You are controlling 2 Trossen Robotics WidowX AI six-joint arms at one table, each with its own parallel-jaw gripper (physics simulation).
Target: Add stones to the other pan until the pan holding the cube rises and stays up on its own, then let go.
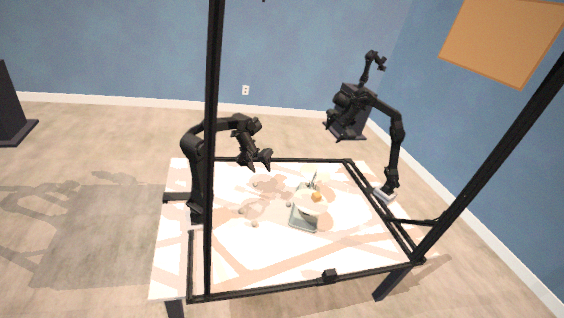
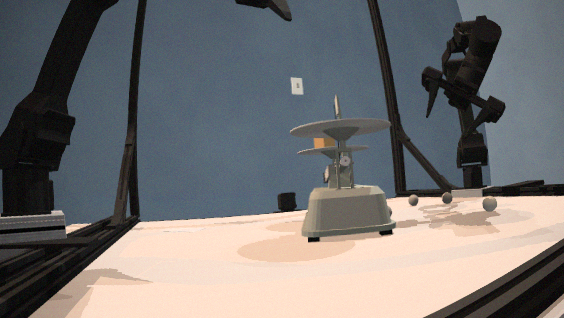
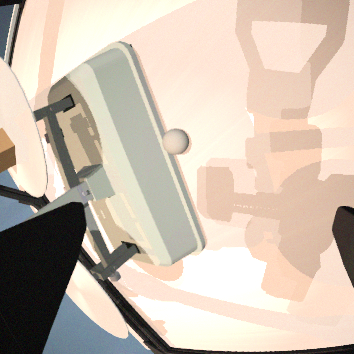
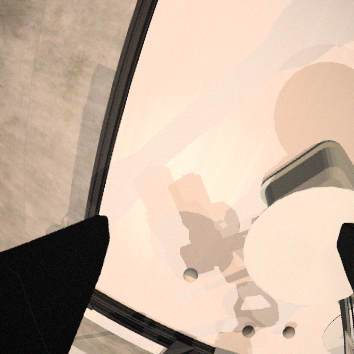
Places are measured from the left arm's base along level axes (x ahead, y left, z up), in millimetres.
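Where they show: left gripper, fingertip midpoint: (image 1: 262, 172) (image 2: 445, 127) (image 3: 215, 218); right gripper, fingertip midpoint: (image 1: 330, 136) (image 4: 230, 233); left arm's base at its link origin: (image 1: 198, 218) (image 2: 473, 188); right arm's base at its link origin: (image 1: 386, 190) (image 2: 28, 214).
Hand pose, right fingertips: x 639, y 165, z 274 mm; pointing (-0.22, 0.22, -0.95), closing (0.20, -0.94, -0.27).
Each offset is from my right fingertips to the top centre of the thing. "spot": to the spot under its first point. Level surfaces: height alone.
An orange cube @[178 mm back, 257 mm right, 121 mm down] (image 1: 316, 196) (image 2: 324, 143) (image 3: 6, 150) sits on the lower pan @[202 mm back, 261 mm right, 151 mm down] (image 1: 301, 203) (image 2: 358, 148) (image 3: 30, 160) of a grey-green balance scale @[151 mm back, 181 mm right, 62 mm down] (image 1: 302, 221) (image 2: 347, 212) (image 3: 145, 150). The other pan @[99 mm back, 101 mm right, 139 mm down] (image 2: 367, 125) (image 3: 97, 305) (image 4: 295, 250) is higher and bare. One stone @[228 mm back, 147 mm right, 267 mm down] (image 1: 288, 204) (image 3: 176, 141) lies beside the scale's base. Other stones @[458 mm back, 150 mm right, 267 mm down] (image 1: 241, 211) @[420 mm back, 228 mm right, 267 mm down] (image 1: 254, 223) @[347 mm back, 13 mm left, 267 mm down] (image 1: 255, 184) (image 2: 489, 204) (image 4: 190, 274) lie farther off. My left gripper (image 1: 260, 170) (image 2: 446, 126) (image 3: 215, 218) is open and empty above the stones' side. My right gripper (image 1: 333, 134) (image 4: 230, 233) is open and empty, high above the table.
A black frame (image 1: 250, 291) (image 4: 116, 120) runs around the white table @[295 mm down] (image 1: 360, 250), with tall posts (image 1: 212, 100) (image 2: 385, 90) rising from it. A small black block @[spot: 236 mm back, 539 mm right, 244 mm down] (image 1: 329, 275) (image 2: 287, 201) sits on one rail. Arm shadows fall on the table.
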